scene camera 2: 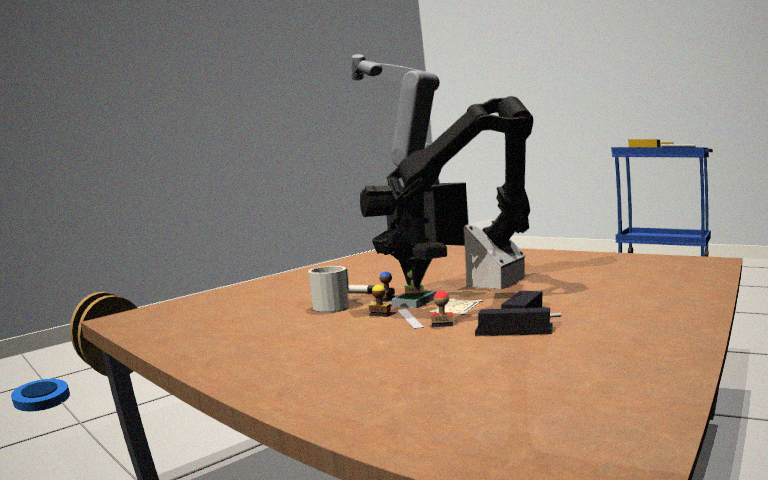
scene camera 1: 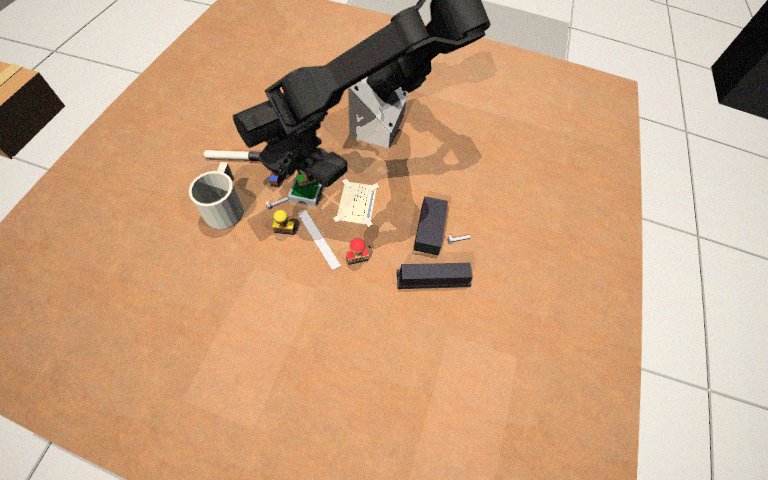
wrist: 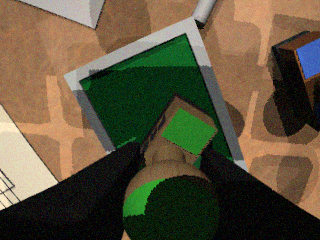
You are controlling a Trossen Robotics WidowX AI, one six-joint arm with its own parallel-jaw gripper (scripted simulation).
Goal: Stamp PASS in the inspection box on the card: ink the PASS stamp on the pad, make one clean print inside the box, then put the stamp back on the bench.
Labels:
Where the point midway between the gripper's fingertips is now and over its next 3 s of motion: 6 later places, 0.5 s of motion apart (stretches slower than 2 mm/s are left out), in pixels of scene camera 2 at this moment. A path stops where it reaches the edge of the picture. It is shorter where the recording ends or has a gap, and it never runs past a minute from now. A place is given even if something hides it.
My gripper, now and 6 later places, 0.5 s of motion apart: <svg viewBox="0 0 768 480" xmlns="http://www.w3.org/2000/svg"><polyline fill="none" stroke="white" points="413,286 414,283 414,276 413,265 417,261 437,262 455,264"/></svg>

